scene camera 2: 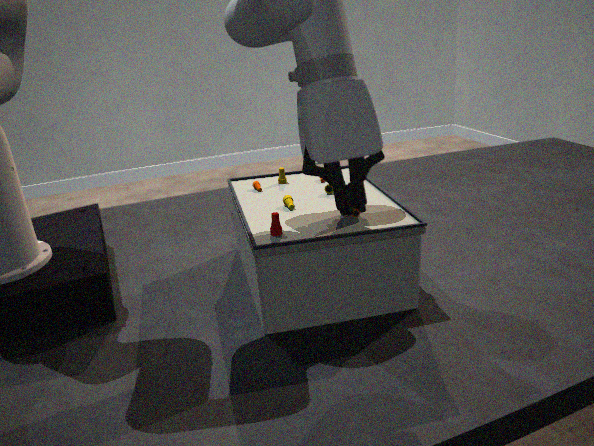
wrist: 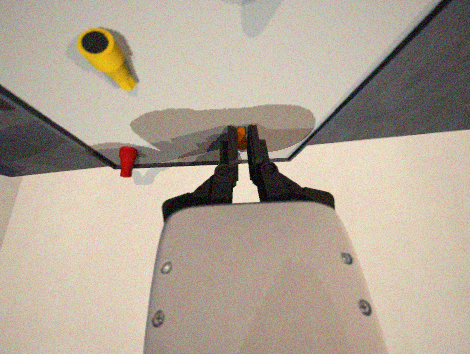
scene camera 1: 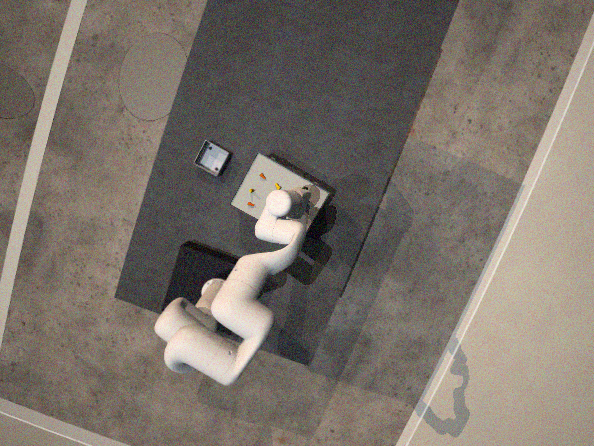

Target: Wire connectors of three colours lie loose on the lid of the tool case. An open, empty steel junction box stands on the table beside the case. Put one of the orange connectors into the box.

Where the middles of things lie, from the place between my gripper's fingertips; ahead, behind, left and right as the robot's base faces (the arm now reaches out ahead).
Scene:
Right now the tool case (scene camera 2: pixel 325 268) is 20 mm behind my hand, 90 mm to the left of it and 60 mm below it. Round my hand: steel junction box (scene camera 1: pixel 211 158): 20 mm ahead, 390 mm to the left, 110 mm below.

